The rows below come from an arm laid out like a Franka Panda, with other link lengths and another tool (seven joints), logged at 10 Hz.
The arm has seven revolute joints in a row. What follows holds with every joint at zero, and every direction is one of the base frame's.
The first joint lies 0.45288 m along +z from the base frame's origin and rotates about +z.
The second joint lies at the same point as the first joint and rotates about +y.
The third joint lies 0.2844 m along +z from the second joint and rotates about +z.
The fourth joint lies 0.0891 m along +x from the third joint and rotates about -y.
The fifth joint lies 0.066 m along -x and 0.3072 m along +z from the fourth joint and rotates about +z.
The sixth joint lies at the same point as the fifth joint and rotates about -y.
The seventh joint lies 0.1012 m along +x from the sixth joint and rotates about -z.
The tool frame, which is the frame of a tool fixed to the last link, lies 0.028 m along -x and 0.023 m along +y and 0.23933 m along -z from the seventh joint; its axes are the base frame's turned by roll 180, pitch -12 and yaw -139.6 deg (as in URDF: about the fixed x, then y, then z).
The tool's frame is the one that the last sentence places.
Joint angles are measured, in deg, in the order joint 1, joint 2, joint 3, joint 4, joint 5, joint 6, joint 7. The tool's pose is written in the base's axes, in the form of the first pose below.
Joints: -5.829, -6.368, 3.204, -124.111, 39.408, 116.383, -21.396
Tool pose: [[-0.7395 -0.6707 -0.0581 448.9], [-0.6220 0.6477 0.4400 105.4], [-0.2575 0.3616 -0.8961 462.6], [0 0 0 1]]
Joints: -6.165, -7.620, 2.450, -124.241, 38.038, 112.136, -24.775
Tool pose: [[-0.6877 -0.7193 -0.0984 430.8], [-0.6806 0.5916 0.4322 100.7], [-0.2527 0.3642 -0.8964 465.8], [0 0 0 1]]
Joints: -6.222, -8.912, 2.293, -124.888, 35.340, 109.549, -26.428
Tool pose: [[-0.6444 -0.7525 -0.1356 413.8], [-0.7311 0.5544 0.3978 96.1], [-0.2242 0.3555 -0.9074 464.3], [0 0 0 1]]
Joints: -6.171, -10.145, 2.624, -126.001, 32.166, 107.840, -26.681
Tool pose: [[-0.6123 -0.7709 -0.1756 397.0], [-0.7705 0.5320 0.3511 92.7], [-0.1772 0.3502 -0.9197 459.3], [0 0 0 1]]
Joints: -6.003, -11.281, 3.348, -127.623, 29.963, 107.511, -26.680
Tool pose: [[-0.5876 -0.7836 -0.2016 383.6], [-0.7970 0.5175 0.3115 92.9], [-0.1397 0.3437 -0.9286 452.6], [0 0 0 1]]
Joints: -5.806, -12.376, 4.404, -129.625, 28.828, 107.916, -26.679
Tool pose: [[-0.5673 -0.7936 -0.2198 371.8], [-0.8155 0.5045 0.2836 97.2], [-0.1142 0.3401 -0.9334 445.2], [0 0 0 1]]
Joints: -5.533, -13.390, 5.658, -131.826, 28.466, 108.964, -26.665
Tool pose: [[-0.5509 -0.8021 -0.2305 361.6], [-0.8288 0.4934 0.2639 104.2], [-0.0980 0.3364 -0.9366 437.4], [0 0 0 1]]
